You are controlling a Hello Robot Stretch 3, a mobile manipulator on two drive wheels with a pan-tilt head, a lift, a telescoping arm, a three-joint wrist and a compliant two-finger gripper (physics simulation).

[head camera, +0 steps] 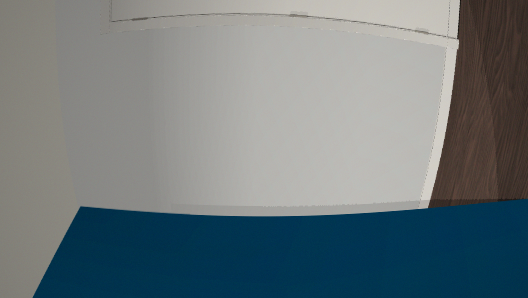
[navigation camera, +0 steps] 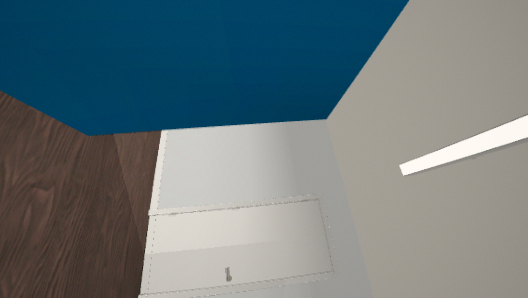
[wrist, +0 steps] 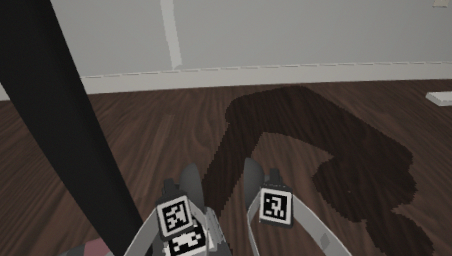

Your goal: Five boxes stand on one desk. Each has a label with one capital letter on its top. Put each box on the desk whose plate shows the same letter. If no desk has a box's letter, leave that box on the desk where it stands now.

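Note:
My gripper [wrist: 221, 178] is open in the wrist view, with its two dark rounded fingertips apart and nothing between them. It is above the dark wood floor [wrist: 130, 145], short of the grey wall [wrist: 300, 35]. The boxes, their letter labels, the desks and their plates do not show in the head, navigation or wrist views.
A large blue surface [head camera: 300, 255] [navigation camera: 175, 60] borders a pale wall [head camera: 300, 120] [navigation camera: 220, 165]. A white panel with a small handle [navigation camera: 228, 274] and a white bar [navigation camera: 465, 145] show in the navigation view. A black post [wrist: 65, 125] and a white flat object [wrist: 442, 98] show in the wrist view.

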